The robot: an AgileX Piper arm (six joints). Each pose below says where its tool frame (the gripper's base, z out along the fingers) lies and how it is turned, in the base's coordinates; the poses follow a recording.
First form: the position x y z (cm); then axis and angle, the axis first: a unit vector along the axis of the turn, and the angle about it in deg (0 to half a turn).
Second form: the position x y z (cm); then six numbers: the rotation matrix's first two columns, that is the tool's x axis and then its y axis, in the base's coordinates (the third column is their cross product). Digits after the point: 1 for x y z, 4 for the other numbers.
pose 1, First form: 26.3 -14.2 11.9 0.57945 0.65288 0.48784 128.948
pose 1, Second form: 26.3 -14.2 11.9 -0.0818 0.9955 -0.0474 0.2367 0.0656 0.9694
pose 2, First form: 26.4 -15.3 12.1 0.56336 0.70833 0.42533 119.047
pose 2, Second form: 26.4 -15.3 12.1 -0.0141 0.9646 -0.2633 0.2210 0.2598 0.9400
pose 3, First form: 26.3 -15.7 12.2 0.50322 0.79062 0.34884 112.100
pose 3, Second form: 26.3 -15.7 12.2 -0.0277 0.8707 -0.4909 0.2243 0.4840 0.8458
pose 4, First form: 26.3 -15.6 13.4 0.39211 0.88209 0.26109 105.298
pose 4, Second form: 26.3 -15.6 13.4 -0.0695 0.6890 -0.7214 0.1853 0.7195 0.6693
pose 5, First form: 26.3 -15.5 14.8 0.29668 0.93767 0.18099 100.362
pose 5, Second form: 26.3 -15.5 14.8 -0.0760 0.5063 -0.8590 0.1502 0.8575 0.4921
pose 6, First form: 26.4 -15.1 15.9 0.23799 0.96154 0.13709 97.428
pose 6, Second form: 26.4 -15.1 15.9 -0.0653 0.3944 -0.9166 0.1225 0.9148 0.3849
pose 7, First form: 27.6 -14.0 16.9 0.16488 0.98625 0.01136 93.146
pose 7, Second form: 27.6 -14.0 16.9 -0.0262 0.1829 -0.9828 0.1602 0.9712 0.1764
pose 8, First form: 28.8 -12.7 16.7 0.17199 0.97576 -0.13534 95.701
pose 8, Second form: 28.8 -12.7 16.7 -0.0668 0.0498 -0.9965 0.3192 0.9473 0.0260
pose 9, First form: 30.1 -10.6 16.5 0.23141 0.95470 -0.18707 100.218
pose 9, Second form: 30.1 -10.6 16.5 -0.1143 0.0760 -0.9905 0.4442 0.8957 0.0175
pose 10, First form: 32.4 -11.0 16.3 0.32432 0.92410 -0.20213 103.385
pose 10, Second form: 32.4 -11.0 16.3 -0.1020 0.1724 -0.9797 0.5657 0.8202 0.0855
